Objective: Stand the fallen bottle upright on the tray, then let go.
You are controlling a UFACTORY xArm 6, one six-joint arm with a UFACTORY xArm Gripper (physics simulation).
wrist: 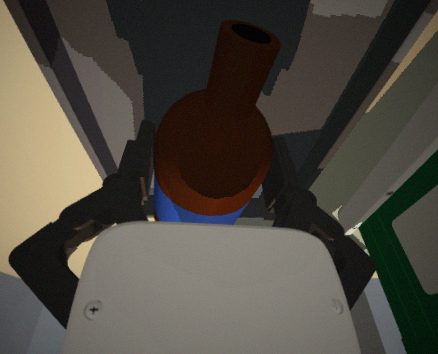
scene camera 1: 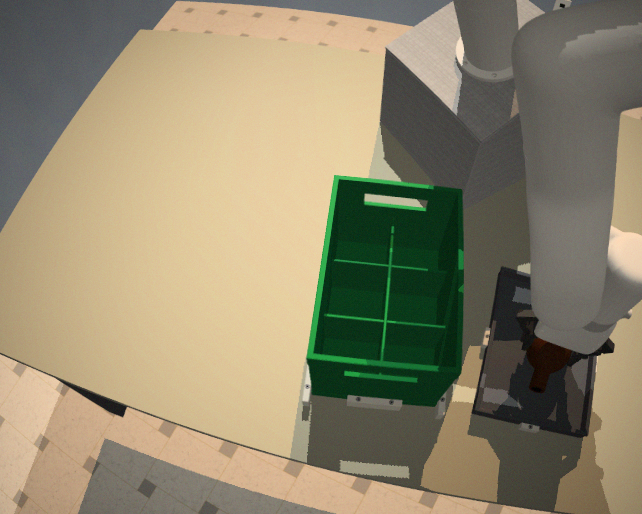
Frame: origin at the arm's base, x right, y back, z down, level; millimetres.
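Seen in the pictures: gripper, between the fingertips: (wrist: 212, 144) (scene camera 1: 547, 350); arm's base, origin of its link: (scene camera 1: 492, 53).
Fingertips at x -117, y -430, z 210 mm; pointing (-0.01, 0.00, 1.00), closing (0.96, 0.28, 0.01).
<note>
Pixels of each thing's middle, then the offset from my fingertips to it.
- brown bottle, middle of its body: (wrist: 211, 158) (scene camera 1: 550, 345) dx -2, dy +6, dz -7 mm
- dark tray, middle of its body: (wrist: 214, 130) (scene camera 1: 542, 350) dx +0, dy +7, dz +22 mm
- green crate, middle of its body: (scene camera 1: 387, 294) dx +267, dy +47, dz -53 mm
The brown bottle (scene camera 1: 538, 369) (wrist: 215, 150) with a blue band lies tipped over in the dark tray (scene camera 1: 503, 417) (wrist: 370, 75), its neck toward the tray's near end in the scene view. In the wrist view its open mouth is at the top and the blue band shows just above the gripper's housing. My gripper (scene camera 1: 557, 348) (wrist: 212, 144) is shut on the bottle's body, with one dark finger against each side. The bottle's base is hidden behind the gripper in both views.
A green crate (scene camera 1: 332, 380) (wrist: 380, 240) with dividers stands left of the tray in the scene view, with a narrow gap between them. Small light brackets (scene camera 1: 374, 402) sit along the crate's near side. The arm's grey pedestal (scene camera 1: 428, 101) stands behind.
</note>
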